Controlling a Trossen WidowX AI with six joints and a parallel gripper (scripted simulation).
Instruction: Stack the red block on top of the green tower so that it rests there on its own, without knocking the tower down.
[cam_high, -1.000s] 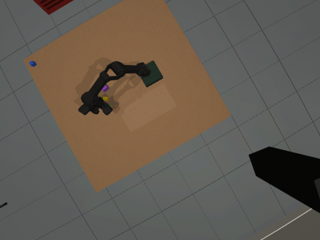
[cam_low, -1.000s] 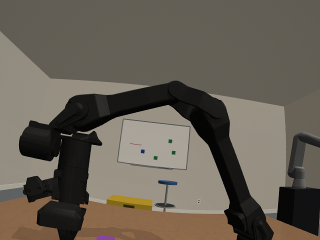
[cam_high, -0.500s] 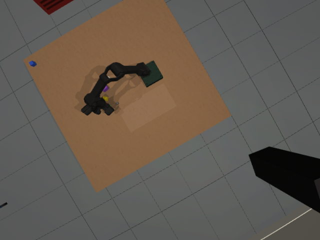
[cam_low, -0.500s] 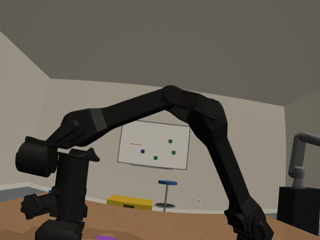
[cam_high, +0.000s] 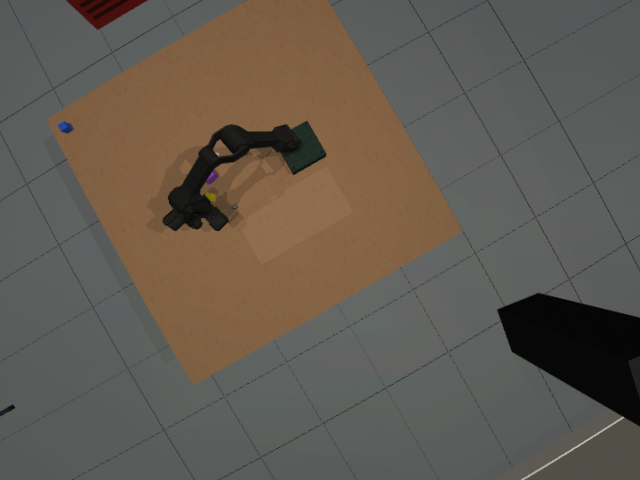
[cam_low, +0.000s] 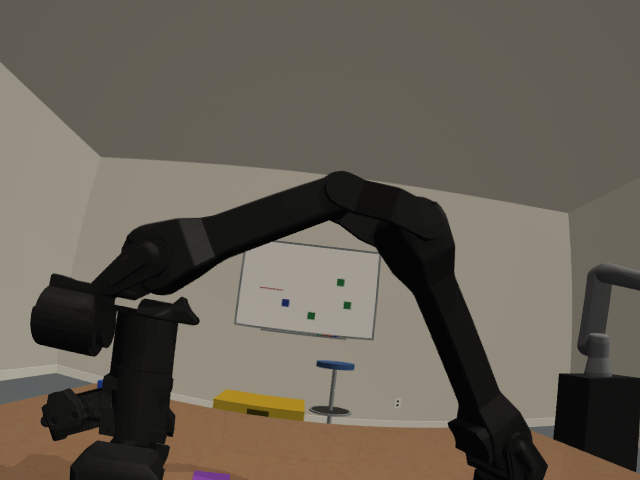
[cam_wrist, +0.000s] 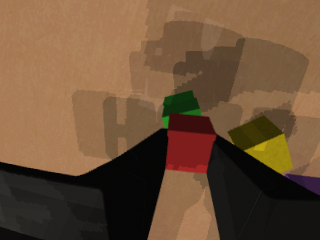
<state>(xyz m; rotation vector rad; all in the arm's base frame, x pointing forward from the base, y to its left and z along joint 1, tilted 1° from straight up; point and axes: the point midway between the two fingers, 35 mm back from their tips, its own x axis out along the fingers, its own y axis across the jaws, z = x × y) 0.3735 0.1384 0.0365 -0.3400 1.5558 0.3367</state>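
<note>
Now: gripper tip right at the red block. Round my gripper tip: small grey piece: 7 cm behind, 4 cm below, 1 cm to the left; purple block: 15 cm to the right, 3 cm below, 2 cm behind; yellow block: 6 cm to the right, 3 cm below, 1 cm ahead.
</note>
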